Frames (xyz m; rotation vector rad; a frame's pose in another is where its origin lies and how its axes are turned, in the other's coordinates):
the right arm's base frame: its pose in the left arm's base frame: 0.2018 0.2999 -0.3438 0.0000 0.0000 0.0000
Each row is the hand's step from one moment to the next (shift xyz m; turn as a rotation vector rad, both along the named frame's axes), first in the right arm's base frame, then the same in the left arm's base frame.
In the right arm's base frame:
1: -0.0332 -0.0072 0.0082 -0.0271 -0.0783 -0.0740
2: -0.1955 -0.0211 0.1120 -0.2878 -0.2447 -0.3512
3: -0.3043 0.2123 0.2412 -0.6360 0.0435 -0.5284
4: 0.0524 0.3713 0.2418 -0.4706 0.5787 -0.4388
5: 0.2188 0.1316 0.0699 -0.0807 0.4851 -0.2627
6: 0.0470 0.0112 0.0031 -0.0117 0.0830 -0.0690
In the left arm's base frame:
1: -0.0332 -0.0072 0.0082 -0.0271 -0.0783 -0.0740
2: -0.1955 -0.0211 0.1120 -0.2878 -0.2447 -0.3512
3: -0.3043 0.2123 0.2412 -0.6360 0.0435 -0.5284
4: 0.0524 0.3713 0.2418 -0.4706 0.5787 -0.4388
5: 0.2188 0.1316 0.0699 -0.0807 0.4851 -0.2627
6: 0.0470 0.0112 0.0031 -0.0117 0.0830 -0.0690

